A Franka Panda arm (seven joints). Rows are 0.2 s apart.
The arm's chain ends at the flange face. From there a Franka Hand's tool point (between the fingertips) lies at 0.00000 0.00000 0.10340 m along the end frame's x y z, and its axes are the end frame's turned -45 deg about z.
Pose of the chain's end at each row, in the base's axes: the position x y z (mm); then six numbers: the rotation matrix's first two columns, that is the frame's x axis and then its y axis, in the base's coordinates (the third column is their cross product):
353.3 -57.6 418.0 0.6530 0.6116 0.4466 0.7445 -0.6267 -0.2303
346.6 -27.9 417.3 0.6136 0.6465 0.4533 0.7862 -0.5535 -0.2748
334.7 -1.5 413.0 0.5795 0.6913 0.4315 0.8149 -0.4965 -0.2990
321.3 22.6 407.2 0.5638 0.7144 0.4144 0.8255 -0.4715 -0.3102
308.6 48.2 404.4 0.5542 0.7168 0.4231 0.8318 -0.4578 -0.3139
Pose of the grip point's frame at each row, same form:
367.7 -7.7 328.6 -0.0647 0.8756 0.4786 0.9882 -0.0107 0.1529
354.2 26.4 329.6 -0.1220 0.8485 0.5148 0.9898 0.0658 0.1262
335.5 52.8 325.0 -0.1665 0.8399 0.5165 0.9860 0.1377 0.0937
318.6 76.1 318.7 -0.1850 0.8386 0.5124 0.9824 0.1718 0.0737
305.4 102.6 316.5 -0.1963 0.8306 0.5211 0.9800 0.1831 0.0772

